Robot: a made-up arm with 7 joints. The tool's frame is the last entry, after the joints.
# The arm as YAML. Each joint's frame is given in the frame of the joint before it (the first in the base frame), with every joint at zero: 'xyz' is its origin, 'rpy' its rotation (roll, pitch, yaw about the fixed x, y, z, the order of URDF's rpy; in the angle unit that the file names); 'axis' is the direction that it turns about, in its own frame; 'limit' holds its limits. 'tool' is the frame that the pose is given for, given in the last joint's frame.
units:
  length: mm
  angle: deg
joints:
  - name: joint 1
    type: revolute
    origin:
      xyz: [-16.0, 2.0, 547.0]
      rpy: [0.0, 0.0, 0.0]
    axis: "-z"
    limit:
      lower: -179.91
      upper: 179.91
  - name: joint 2
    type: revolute
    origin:
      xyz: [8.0, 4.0, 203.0]
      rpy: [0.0, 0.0, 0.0]
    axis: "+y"
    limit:
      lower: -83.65
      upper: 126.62
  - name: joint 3
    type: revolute
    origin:
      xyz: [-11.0, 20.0, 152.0]
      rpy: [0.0, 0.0, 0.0]
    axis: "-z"
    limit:
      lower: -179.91
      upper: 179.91
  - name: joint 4
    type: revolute
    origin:
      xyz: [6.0, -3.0, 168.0]
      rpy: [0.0, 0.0, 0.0]
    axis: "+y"
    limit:
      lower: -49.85
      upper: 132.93
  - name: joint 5
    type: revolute
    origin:
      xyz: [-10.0, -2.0, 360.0]
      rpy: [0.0, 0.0, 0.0]
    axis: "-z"
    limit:
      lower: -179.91
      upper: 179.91
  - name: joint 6
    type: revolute
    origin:
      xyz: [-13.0, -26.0, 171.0]
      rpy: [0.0, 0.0, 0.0]
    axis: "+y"
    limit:
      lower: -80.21
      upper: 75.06
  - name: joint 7
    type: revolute
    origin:
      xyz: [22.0, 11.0, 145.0]
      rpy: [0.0, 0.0, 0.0]
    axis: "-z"
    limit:
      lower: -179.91
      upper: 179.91
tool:
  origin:
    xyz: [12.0, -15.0, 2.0]
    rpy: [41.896, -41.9, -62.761]
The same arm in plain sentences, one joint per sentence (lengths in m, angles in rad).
The arm has seven revolute joints in a row. What follows holds with every joint at zero, and every direction is one of the base frame's.
Joint 1 lies 0.0160 m along -x and 0.0020 m along +y and 0.5470 m along +z from the base frame's origin and rotates about -z, from -3.1400 to 3.1400 rad.
Joint 2 lies 0.0080 m along +x and 0.0040 m along +y and 0.2030 m along +z from joint 1 and rotates about +y, from -1.4600 to 2.2099 rad.
Joint 3 lies 0.0110 m along -x and 0.0200 m along +y and 0.1520 m along +z from joint 2 and rotates about -z, from -3.1400 to 3.1400 rad.
Joint 4 lies 0.0060 m along +x and 0.0030 m along -y and 0.1680 m along +z from joint 3 and rotates about +y, from -0.8700 to 2.3201 rad.
Joint 5 lies 0.0100 m along -x and 0.0020 m along -y and 0.3600 m along +z from joint 4 and rotates about -z, from -3.1400 to 3.1400 rad.
Joint 6 lies 0.0130 m along -x and 0.0260 m along -y and 0.1710 m along +z from joint 5 and rotates about +y, from -1.3999 to 1.3100 rad.
Joint 7 lies 0.0220 m along +x and 0.0110 m along +y and 0.1450 m along +z from joint 6 and rotates about -z, from -3.1400 to 3.1400 rad.
The tool frame, which is the frame that the pose is given for, lies 0.0120 m along +x and 0.0150 m along -y and 0.0020 m along +z from joint 7; its axes are the base frame's turned by roll 0.7312, pitch -0.7313 and yaw -1.0954 rad (as in URDF: about the fixed x, then y, then z).

